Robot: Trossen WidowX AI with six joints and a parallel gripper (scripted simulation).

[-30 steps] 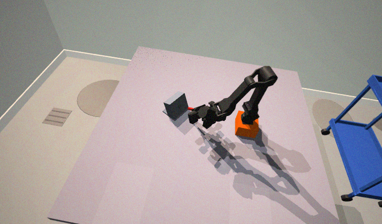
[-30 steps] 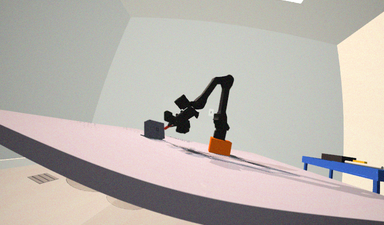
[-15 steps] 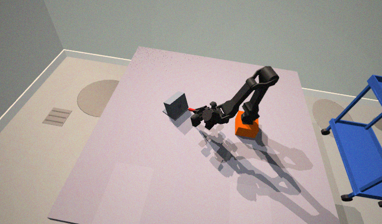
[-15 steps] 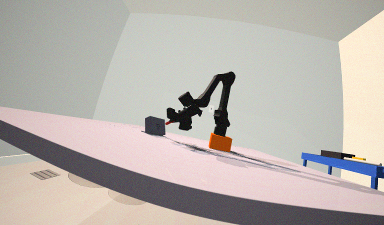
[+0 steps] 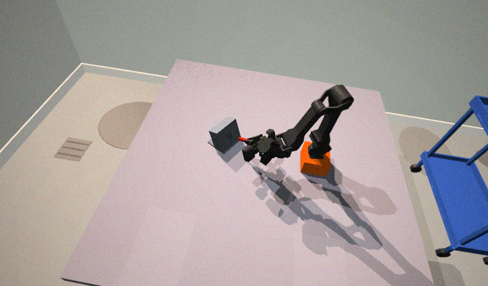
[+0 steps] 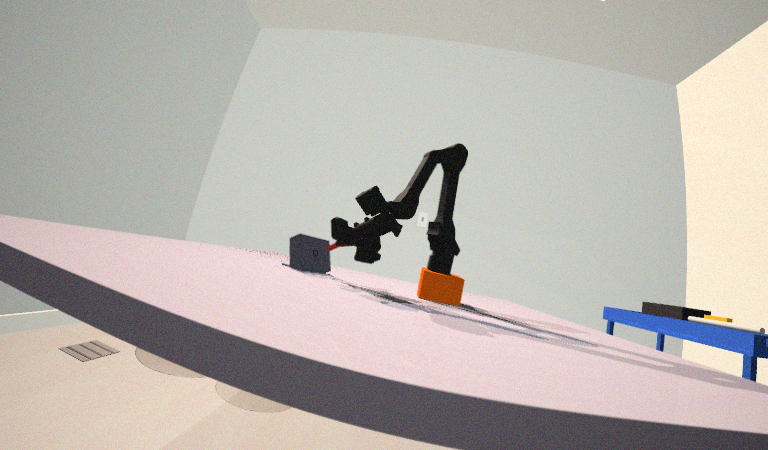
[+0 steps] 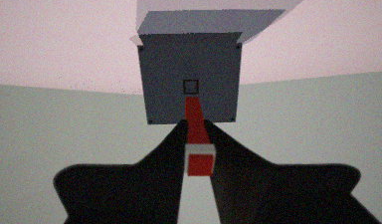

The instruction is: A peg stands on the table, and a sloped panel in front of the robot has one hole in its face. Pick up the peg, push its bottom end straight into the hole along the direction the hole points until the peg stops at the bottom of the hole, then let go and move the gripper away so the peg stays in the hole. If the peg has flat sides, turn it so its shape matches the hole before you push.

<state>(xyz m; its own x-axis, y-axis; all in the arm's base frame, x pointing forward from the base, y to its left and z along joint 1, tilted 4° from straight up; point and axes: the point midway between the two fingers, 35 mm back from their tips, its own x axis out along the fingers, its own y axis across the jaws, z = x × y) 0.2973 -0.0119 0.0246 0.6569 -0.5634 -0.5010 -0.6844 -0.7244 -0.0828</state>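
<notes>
Right now my gripper tip is 9 cm short of the sloped panel, 8 cm to the left of it and 5 cm above it. Also, from my gripper tip: red square peg: 1 cm to the left, 1 cm behind, 1 cm above.
</notes>
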